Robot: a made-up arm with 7 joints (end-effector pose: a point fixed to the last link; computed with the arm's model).
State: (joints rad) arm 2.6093 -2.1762 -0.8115 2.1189 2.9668 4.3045 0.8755
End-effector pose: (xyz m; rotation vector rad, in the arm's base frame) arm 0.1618 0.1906 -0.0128 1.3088 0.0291 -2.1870
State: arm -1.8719 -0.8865 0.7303 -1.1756 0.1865 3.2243 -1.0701
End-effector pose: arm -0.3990 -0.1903 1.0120 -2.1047 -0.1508 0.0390
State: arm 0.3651 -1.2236 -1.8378 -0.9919 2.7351 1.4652 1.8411
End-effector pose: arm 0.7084 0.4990 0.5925 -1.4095 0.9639 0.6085
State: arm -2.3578 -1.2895 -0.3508 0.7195 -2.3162 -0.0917 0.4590
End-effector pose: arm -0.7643 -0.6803 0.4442 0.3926 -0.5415 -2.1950
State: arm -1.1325 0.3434 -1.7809 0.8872 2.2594 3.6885 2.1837
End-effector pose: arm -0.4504 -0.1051 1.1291 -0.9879 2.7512 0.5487
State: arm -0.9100 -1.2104 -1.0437 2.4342 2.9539 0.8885 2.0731
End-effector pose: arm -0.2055 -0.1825 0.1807 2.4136 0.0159 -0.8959
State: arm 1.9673 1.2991 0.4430 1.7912 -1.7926 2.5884 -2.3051
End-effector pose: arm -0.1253 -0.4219 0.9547 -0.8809 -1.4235 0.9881
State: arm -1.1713 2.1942 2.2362 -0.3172 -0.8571 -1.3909 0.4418
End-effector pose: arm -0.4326 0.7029 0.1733 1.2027 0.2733 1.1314
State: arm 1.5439 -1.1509 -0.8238 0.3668 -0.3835 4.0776 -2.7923
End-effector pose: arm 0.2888 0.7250 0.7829 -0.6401 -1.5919 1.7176
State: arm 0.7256 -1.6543 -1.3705 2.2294 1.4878 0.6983 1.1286
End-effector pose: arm 0.2925 -0.4148 0.4528 0.7965 -2.5622 0.7326
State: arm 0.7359 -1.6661 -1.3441 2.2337 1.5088 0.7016 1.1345
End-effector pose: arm 0.2892 -0.4109 0.4408 0.7960 -2.5650 0.7212
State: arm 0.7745 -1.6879 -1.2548 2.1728 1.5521 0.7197 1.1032
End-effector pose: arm 0.3250 -0.3968 0.3909 0.9687 -2.5306 0.6595
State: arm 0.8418 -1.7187 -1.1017 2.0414 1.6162 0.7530 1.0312
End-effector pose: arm 0.3883 -0.3547 0.2928 1.3058 -2.4427 0.5246
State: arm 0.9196 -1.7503 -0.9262 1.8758 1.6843 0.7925 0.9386
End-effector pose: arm 0.4389 -0.2758 0.1696 1.6853 -2.3114 0.3328
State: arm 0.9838 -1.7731 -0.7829 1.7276 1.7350 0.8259 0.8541
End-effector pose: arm 0.4579 -0.1866 0.0673 1.9873 -2.1787 0.1471
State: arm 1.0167 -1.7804 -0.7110 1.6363 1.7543 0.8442 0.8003
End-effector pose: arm 0.4649 -0.1271 0.0157 2.1626 -2.0883 0.0395
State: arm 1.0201 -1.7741 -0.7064 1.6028 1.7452 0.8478 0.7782
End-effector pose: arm 0.4788 -0.1080 0.0082 2.2351 -2.0456 0.0221
